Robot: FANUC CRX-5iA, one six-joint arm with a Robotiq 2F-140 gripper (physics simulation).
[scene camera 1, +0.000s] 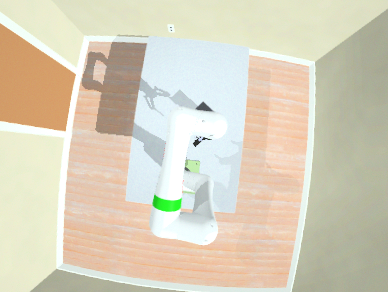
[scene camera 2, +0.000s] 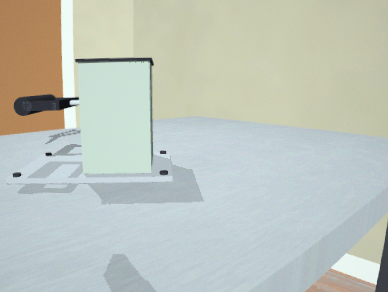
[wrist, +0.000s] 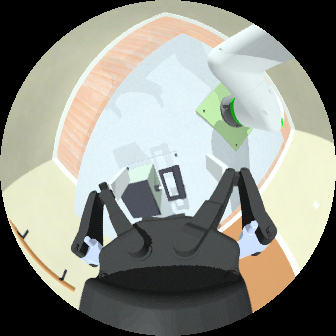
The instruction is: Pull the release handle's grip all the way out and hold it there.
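Observation:
The release handle's black rectangular grip stands out from the side of a pale green box with a dark top. A short light rod shows between grip and box. In scene camera 1, a corner of the box's dark top shows past the arm, which hides the grip. My gripper is open and empty. In the wrist view the grip appears between its wide-apart fingers, beyond the tips, and the left finger pad overlaps the box's edge. The gripper does not show in scene camera 2.
The box stands on a thin bolted plate on the grey table. The white arm rises from a green base plate. An arm shadow falls across the table.

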